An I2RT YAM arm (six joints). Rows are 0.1 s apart.
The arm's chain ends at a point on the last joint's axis. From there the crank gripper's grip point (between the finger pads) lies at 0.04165 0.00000 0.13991 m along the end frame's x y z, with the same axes.
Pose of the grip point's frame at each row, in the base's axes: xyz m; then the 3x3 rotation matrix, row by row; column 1 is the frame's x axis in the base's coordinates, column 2 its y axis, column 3 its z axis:
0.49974 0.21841 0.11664; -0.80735 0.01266 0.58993; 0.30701 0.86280 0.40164; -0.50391 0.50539 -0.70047
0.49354 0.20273 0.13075; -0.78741 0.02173 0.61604; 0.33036 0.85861 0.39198; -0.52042 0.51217 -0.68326
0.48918 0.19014 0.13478; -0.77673 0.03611 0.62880; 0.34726 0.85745 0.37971; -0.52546 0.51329 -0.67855
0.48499 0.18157 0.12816; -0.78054 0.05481 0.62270; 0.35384 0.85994 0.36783; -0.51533 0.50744 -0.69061
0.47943 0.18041 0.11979; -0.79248 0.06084 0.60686; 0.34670 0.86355 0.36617; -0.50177 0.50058 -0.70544
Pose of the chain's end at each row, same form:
0.45083 0.14943 0.23563; -0.80735 0.01266 0.58993; 0.30701 0.86280 0.40164; -0.50391 0.50539 -0.70047
0.44015 0.13413 0.24802; -0.78741 0.02173 0.61604; 0.33036 0.85861 0.39198; -0.52042 0.51217 -0.68326
0.43356 0.12255 0.25160; -0.77673 0.03611 0.62880; 0.34726 0.85745 0.37971; -0.52546 0.51329 -0.67855
0.43038 0.11537 0.24625; -0.78054 0.05481 0.62270; 0.35384 0.85994 0.36783; -0.51533 0.50744 -0.69061
0.42753 0.11474 0.23939; -0.79248 0.06084 0.60686; 0.34670 0.86355 0.36617; -0.50177 0.50058 -0.70544

